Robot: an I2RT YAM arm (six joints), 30 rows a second.
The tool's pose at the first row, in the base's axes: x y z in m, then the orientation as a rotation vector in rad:
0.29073 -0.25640 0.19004 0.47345 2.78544 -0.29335
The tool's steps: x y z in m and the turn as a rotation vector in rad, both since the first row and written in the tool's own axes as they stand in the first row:
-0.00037 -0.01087 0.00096 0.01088 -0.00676 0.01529
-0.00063 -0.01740 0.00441 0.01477 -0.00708 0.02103
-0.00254 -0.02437 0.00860 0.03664 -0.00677 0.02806
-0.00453 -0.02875 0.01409 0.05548 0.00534 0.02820
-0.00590 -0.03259 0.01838 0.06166 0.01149 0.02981
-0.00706 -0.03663 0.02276 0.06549 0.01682 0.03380
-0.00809 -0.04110 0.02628 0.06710 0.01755 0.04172
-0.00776 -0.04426 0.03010 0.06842 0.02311 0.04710
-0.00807 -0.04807 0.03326 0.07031 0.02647 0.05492
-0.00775 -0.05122 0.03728 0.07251 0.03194 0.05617
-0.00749 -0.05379 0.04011 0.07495 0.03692 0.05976
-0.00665 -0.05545 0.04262 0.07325 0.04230 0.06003
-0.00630 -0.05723 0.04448 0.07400 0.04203 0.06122
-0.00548 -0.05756 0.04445 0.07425 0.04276 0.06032
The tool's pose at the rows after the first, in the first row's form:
0.28750 -0.26680 0.19088 0.49520 2.77374 -0.30626
0.28634 -0.27377 0.18871 0.50392 2.77145 -0.31047
0.28670 -0.28180 0.18645 0.51882 2.76865 -0.33954
0.28837 -0.28778 0.18262 0.52693 2.77942 -0.36431
0.28936 -0.29279 0.17963 0.53238 2.78449 -0.37181
0.29011 -0.29795 0.17651 0.54035 2.78808 -0.37558
0.29038 -0.30325 0.17422 0.55189 2.78597 -0.37593
0.28996 -0.30702 0.17101 0.56129 2.78940 -0.37579
0.28972 -0.31142 0.16873 0.57355 2.78978 -0.37620
0.28936 -0.31523 0.16534 0.57745 2.79447 -0.37827
0.28895 -0.31823 0.16299 0.58451 2.79783 -0.38022
0.28826 -0.32015 0.16062 0.58613 2.80304 -0.37699
0.28780 -0.32215 0.15903 0.58787 2.80230 -0.37782
0.28694 -0.32221 0.15884 0.58691 2.80331 -0.37829

